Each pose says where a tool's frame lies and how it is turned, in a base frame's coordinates. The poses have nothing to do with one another.
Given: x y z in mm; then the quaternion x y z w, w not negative.
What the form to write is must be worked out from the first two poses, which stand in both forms.
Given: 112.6 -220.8 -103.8 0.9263 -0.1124 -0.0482 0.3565
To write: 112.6 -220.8 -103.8 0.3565 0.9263 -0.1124 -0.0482
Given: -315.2 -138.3 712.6 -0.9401 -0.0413 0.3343 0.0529
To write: -315.2 -138.3 712.6 0.0529 -0.9401 -0.0413 0.3343
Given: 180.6 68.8 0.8 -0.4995 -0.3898 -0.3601 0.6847
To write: 180.6 68.8 0.8 0.6847 -0.4995 -0.3898 -0.3601
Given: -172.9 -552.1 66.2 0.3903 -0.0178 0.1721 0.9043
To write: -172.9 -552.1 66.2 0.9043 0.3903 -0.0178 0.1721
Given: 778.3 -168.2 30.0 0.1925 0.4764 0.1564 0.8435
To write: 778.3 -168.2 30.0 0.8435 0.1925 0.4764 0.1564
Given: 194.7 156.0 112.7 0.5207 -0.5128 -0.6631 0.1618
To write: 194.7 156.0 112.7 0.1618 0.5207 -0.5128 -0.6631
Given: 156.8 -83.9 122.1 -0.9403 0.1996 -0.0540 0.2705
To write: 156.8 -83.9 122.1 0.2705 -0.9403 0.1996 -0.0540
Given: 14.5 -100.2 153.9 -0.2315 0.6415 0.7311 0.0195
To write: 14.5 -100.2 153.9 0.0195 -0.2315 0.6415 0.7311
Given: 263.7 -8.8 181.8 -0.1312 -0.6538 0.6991 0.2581
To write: 263.7 -8.8 181.8 0.2581 -0.1312 -0.6538 0.6991
